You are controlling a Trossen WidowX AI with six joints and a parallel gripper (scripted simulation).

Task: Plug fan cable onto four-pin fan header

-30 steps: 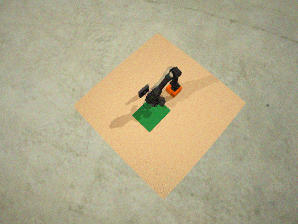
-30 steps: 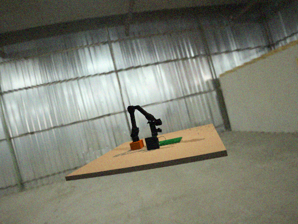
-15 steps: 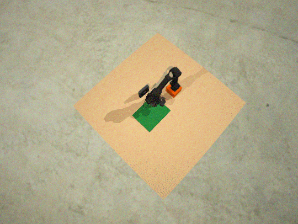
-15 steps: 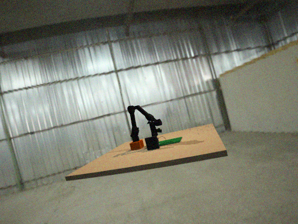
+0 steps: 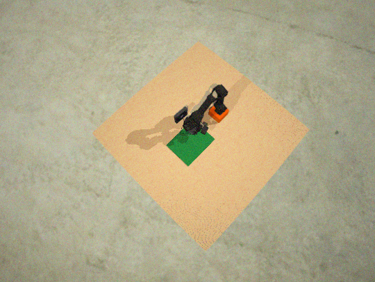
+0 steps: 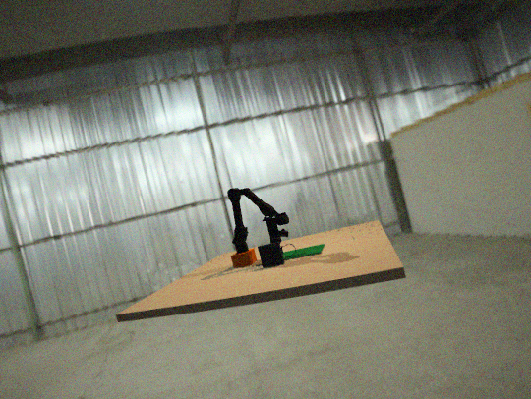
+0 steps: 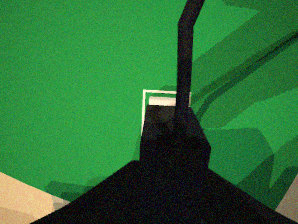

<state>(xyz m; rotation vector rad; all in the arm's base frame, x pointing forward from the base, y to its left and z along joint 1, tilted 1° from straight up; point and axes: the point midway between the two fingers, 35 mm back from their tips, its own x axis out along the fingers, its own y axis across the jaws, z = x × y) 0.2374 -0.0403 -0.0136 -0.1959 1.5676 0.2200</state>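
Right now the white four-pin fan header is 1 cm ahead of my gripper tip and 3 cm below it. Also, from my gripper tip: black fan (16 cm to the right, 3 cm above); green board (10 cm ahead, 4 cm to the left, 5 cm below); black plug (1 cm ahead, 1 cm above).
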